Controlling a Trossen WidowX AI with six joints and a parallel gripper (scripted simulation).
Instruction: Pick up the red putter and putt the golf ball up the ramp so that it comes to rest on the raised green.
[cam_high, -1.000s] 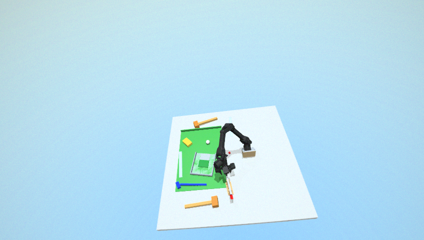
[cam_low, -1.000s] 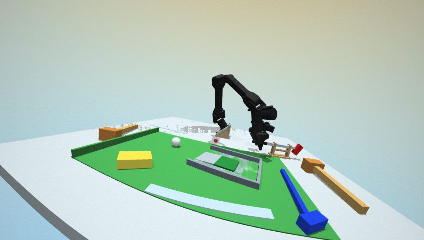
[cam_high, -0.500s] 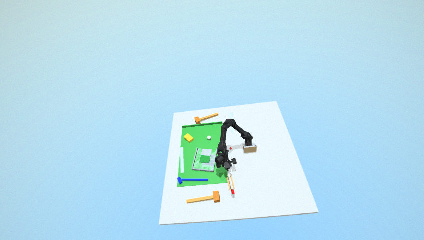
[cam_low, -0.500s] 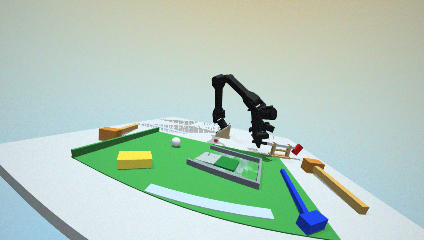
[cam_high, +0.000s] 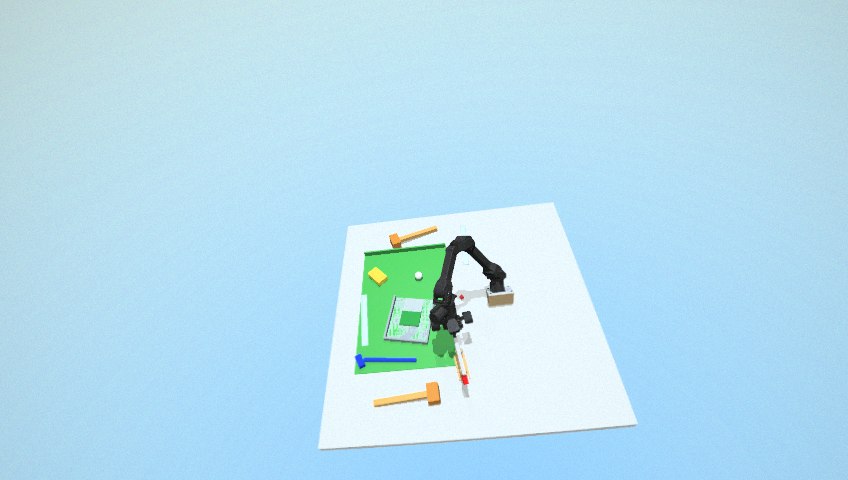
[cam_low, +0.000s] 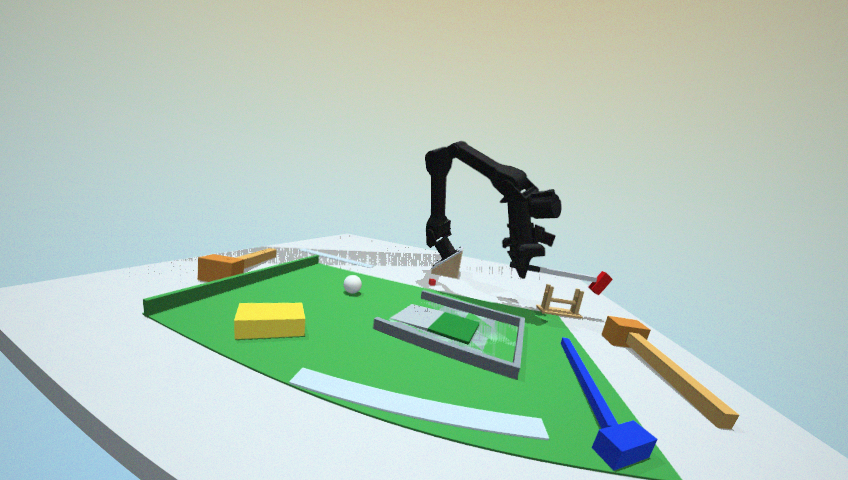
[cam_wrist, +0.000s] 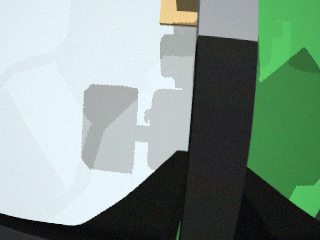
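The red cube is 240 mm to the right of my gripper tip, 80 mm below it and 60 mm behind it. The rest, counted from my gripper tip: wooden stand 130 mm to the left, 50 mm below, 20 mm behind; then blue putter 340 mm ahead, 70 mm below, 60 mm to the left; then red putter 110 mm to the left, 30 mm above, 20 mm behind.
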